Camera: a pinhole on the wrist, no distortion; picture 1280 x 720 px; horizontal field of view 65.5 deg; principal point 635.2 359.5 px. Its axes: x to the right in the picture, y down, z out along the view. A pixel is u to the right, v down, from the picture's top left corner.
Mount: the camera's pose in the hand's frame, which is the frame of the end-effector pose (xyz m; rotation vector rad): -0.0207 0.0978 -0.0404 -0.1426 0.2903 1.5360
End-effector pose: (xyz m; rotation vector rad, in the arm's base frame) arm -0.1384 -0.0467 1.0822 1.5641 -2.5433 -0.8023
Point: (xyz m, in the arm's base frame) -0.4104 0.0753 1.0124
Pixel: 891.2 211.3
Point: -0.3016 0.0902 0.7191
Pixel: 161.6 298.0
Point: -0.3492 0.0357 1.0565
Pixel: 882.6 134.2
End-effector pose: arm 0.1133 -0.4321 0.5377 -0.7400 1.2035 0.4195
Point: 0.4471 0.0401 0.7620
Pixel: 253.8 661.3
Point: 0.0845 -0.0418 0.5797
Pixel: 904.5 643.5
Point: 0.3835 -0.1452 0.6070
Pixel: 108.5 405.0
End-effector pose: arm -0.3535 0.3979 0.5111 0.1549 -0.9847 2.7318
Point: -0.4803 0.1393 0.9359
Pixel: 79.3 98.4
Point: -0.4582 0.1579 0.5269
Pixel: 805.5 104.3
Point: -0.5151 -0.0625 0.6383
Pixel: 810.0 215.6
